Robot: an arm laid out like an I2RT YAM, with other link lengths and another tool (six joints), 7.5 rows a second.
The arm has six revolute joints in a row. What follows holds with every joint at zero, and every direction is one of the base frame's.
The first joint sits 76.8 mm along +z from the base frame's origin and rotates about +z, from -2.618 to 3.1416 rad.
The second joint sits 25.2 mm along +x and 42.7 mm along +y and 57.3 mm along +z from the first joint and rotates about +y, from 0 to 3.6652 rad.
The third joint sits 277.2 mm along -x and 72.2 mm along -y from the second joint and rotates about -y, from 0 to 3.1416 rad.
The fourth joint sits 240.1 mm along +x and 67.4 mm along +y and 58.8 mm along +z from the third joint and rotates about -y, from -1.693 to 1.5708 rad.
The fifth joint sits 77 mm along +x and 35.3 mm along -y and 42.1 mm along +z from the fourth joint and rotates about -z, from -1.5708 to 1.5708 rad.
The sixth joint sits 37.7 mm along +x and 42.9 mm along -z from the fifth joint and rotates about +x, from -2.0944 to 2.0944 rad.
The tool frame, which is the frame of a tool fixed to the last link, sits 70 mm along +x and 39 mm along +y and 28 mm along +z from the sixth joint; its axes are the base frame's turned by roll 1.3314, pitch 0.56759 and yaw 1.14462 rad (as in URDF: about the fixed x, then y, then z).
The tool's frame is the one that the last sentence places.
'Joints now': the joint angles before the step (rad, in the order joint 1, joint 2, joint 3, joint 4, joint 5, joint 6). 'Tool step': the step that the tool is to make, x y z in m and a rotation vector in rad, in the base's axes. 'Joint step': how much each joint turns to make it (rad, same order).
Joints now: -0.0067 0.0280 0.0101 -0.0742 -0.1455 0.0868
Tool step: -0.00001 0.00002 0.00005 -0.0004 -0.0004 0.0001
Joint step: 0.0000 0.0000 0.0000 0.0004 0.0000 -0.0004
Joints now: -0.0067 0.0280 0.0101 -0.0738 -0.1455 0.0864
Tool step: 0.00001 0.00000 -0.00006 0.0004 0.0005 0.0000
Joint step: 0.0001 0.0001 0.0000 -0.0004 0.0001 0.0004
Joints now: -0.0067 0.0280 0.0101 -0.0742 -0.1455 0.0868
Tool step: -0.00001 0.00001 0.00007 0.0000 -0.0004 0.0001
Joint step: 0.0000 0.0000 0.0000 0.0004 -0.0001 0.0000
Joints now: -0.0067 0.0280 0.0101 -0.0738 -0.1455 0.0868
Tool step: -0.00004 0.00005 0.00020 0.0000 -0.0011 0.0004
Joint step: 0.0001 0.0000 0.0000 0.0010 -0.0003 0.0000
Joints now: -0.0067 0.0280 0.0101 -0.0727 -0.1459 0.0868
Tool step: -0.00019 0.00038 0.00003 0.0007 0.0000 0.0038
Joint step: 0.0000 0.0000 0.0000 0.0001 -0.0038 0.0004
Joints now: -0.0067 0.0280 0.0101 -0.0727 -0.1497 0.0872
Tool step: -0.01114 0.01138 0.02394 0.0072 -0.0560 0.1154
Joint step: 0.0000 0.0004 0.0568 -0.0004 -0.1156 0.0004
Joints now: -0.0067 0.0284 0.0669 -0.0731 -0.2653 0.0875
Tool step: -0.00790 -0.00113 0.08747 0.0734 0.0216 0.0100
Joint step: 0.0001 0.1770 0.3346 -0.1594 -0.0125 0.0756
